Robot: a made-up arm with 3 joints. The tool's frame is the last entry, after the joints.
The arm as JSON. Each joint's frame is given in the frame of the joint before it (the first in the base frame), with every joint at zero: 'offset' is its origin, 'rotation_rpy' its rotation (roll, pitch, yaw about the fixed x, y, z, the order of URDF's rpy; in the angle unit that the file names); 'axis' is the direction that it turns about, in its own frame. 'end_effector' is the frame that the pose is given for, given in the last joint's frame.
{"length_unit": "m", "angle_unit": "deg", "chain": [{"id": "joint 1", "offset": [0.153, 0.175, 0.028], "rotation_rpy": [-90.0, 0.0, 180.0], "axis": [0.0, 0.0, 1.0]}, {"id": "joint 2", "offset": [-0.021, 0.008, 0.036], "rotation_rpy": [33.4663, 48.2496, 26.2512], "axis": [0.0, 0.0, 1.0]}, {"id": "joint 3", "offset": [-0.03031, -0.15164, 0.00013], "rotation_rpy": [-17.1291, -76.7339, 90.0], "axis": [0.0, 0.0, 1.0]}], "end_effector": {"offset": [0.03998, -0.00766, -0.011], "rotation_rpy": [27.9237, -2.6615, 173.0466]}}
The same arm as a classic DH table. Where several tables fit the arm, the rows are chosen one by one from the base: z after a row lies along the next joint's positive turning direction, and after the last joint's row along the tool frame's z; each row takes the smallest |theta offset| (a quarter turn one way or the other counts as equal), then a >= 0, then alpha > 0; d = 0 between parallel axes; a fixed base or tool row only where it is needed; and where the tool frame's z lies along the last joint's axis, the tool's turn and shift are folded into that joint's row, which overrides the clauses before.
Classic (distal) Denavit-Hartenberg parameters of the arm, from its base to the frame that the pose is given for. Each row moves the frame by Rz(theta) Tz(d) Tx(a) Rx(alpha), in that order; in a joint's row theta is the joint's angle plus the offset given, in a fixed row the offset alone. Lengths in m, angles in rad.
base (fixed): a 0.1530, alpha 1.5708, d 0.0280, theta0 0.0000
joint 1: a -0.0022, alpha -0.9818, d -0.1241, theta0 1.3039
joint 2: a -0.0169, alpha -1.3497, d -0.0613, theta0 -1.4201
joint 3: a -0.0407, alpha 0.4894, d 0.1451, theta0 1.4314
tool (fixed): a 0.0000, alpha 0.0000, d 0.0017, theta0 0.0989

